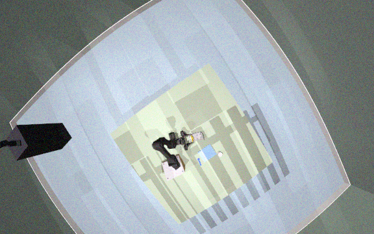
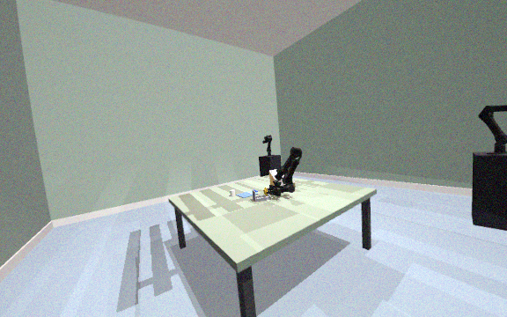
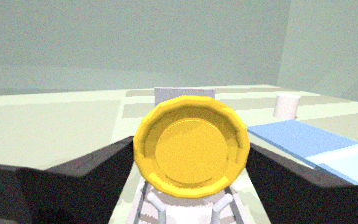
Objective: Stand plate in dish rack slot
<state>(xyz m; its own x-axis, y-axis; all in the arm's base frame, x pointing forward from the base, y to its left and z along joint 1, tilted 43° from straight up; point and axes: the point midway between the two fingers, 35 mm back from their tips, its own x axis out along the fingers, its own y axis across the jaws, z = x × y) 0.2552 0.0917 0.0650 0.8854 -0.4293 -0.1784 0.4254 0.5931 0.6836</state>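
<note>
Now: the yellow plate 10 mm behind my gripper tip. Also, from my gripper tip: dish rack (30 mm ahead, 10 mm to the right, 30 mm below); then blue mat (10 mm ahead, 220 mm to the right, 50 mm below); then white cylinder (100 mm ahead, 310 mm to the right, 30 mm below).
</note>
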